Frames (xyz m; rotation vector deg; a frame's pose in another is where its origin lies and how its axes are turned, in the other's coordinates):
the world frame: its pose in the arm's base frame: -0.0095 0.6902 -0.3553 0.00 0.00 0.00
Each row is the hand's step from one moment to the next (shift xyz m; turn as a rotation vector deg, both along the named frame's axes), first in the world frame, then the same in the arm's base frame.
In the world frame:
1: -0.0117 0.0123 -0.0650 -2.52 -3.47 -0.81
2: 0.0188 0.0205 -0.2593 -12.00 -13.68 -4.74
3: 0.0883 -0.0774 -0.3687 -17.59 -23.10 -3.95
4: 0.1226 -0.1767 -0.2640 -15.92 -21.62 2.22
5: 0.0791 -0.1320 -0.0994 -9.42 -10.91 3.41
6: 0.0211 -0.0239 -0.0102 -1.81 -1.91 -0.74
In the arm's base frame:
1: -0.0117 0.0123 -0.0650 -2.52 -3.47 -0.81
2: 0.0188 0.0205 -0.2593 -12.00 -13.68 -4.74
3: 0.0883 -0.0774 -0.3687 -17.59 -23.10 -3.95
4: 0.1226 -0.1767 -0.2640 -15.92 -21.62 2.22
5: 0.0791 -0.1320 -0.0994 -9.42 -10.91 3.41
6: 0.0211 -0.0239 -0.0102 -1.81 -1.91 -0.74

